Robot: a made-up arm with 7 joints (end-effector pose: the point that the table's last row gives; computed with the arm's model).
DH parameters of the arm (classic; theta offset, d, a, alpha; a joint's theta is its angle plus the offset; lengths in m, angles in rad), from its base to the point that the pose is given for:
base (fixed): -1.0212 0 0.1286 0
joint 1: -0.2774 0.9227 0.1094 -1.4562
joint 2: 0 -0.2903 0.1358 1.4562
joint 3: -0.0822 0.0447 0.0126 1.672
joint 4: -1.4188 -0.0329 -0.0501 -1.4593
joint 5: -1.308 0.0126 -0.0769 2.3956
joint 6: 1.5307 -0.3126 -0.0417 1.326
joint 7: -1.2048 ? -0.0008 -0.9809
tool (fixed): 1.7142 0.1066 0 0
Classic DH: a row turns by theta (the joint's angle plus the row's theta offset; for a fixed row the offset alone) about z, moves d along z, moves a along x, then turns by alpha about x.
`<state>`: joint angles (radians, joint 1 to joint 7).
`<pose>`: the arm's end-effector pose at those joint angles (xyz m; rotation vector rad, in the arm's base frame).
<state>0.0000 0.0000 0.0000 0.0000 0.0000 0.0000 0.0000</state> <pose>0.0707 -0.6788 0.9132 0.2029 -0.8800 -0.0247</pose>
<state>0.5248 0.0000 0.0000 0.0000 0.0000 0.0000 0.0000</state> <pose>0.3554 -0.6004 0.9132 0.4284 -0.8050 0.4636</pose>
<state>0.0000 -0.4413 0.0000 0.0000 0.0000 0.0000 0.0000</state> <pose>0.0379 -0.6408 1.0991 -0.2145 -0.9869 0.1266</pose>
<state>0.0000 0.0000 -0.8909 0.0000 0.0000 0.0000 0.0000</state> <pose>-0.2079 -0.7515 0.9132 -0.2027 -0.9113 -0.8525</pose>
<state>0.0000 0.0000 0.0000 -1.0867 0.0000 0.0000 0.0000</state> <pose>0.0588 -0.4956 0.6875 1.2168 -0.5772 -0.4079</pose>
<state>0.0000 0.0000 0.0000 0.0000 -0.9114 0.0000 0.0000</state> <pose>-0.0812 -0.7011 0.8216 0.0650 0.0066 -0.1936</pose>
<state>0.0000 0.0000 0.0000 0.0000 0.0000 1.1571 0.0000</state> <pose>0.0989 -0.6400 0.8703 0.0998 0.1262 0.5570</pose>
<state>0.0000 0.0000 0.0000 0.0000 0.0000 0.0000 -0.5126</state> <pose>0.0725 -0.7174 0.8903 0.7242 -0.9043 -0.1117</pose>
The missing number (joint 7, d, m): -0.095
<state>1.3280 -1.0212 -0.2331 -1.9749 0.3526 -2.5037 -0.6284</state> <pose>0.3489 -0.1624 0.8325 1.5186 -1.3013 -2.4155</pose>
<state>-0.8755 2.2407 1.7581 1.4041 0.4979 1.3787 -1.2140</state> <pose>-0.3230 -0.4001 0.7509 0.9891 -2.1803 0.1727</pose>
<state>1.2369 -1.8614 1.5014 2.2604 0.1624 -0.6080 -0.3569</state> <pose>-0.1618 -0.4775 0.7819 0.3934 -0.0353 -1.6262</pose>
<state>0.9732 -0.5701 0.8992 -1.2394 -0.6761 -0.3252 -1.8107</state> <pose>0.2826 -0.5508 0.6455 1.1800 1.1683 -0.5043</pose>
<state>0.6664 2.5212 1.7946 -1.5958 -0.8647 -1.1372 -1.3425</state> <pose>-0.3834 -0.3626 0.9694 -0.8207 -1.9648 -0.2779</pose>
